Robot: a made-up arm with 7 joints.
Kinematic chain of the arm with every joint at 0, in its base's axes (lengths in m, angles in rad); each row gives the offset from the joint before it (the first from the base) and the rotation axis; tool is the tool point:
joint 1: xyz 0 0 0.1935 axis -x
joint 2: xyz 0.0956 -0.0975 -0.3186 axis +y
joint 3: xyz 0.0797 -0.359 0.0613 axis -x
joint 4: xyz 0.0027 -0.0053 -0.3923 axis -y
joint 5: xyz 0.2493 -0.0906 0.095 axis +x
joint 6: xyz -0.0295 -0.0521 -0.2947 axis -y
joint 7: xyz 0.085 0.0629 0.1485 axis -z
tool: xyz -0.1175 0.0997 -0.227
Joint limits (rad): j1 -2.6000..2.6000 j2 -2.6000..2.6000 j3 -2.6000..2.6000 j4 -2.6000..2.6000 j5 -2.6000..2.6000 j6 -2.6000..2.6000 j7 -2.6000..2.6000
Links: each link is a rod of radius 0.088 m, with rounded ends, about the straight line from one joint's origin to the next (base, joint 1, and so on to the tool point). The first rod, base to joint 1, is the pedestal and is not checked.
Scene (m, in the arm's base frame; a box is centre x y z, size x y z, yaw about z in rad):
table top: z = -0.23
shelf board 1: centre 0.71 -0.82 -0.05 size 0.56 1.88 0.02 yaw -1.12
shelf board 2: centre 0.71 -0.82 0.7 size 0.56 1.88 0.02 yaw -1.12
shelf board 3: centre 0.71 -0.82 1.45 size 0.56 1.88 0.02 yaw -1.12
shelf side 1: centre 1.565 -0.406 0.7 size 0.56 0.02 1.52 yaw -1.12
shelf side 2: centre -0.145 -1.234 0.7 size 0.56 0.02 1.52 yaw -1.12
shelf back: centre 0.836 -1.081 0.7 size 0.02 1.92 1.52 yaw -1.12
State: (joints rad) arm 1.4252 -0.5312 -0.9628 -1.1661 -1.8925 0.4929 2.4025
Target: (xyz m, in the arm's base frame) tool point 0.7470 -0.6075 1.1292
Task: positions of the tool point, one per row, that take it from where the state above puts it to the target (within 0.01 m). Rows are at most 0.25 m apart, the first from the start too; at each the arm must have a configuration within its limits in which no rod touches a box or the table.
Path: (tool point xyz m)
1: 0.8386 -0.5321 0.2896
2: 0.8713 -0.3474 0.3978
3: 0.8726 -0.1349 0.4304
4: 0.8349 0.0740 0.3811
5: 0.7525 0.2441 0.2611
6: 0.8660 0.1562 0.4379
7: 0.9259 0.0373 0.6261
8: 0.9304 -0.1038 0.8071
9: 0.8840 -0.2547 0.9680
10: 0.7954 -0.4021 1.1016
11: 0.7776 -0.5020 1.1203
12: 0.7470 -0.6075 1.1292

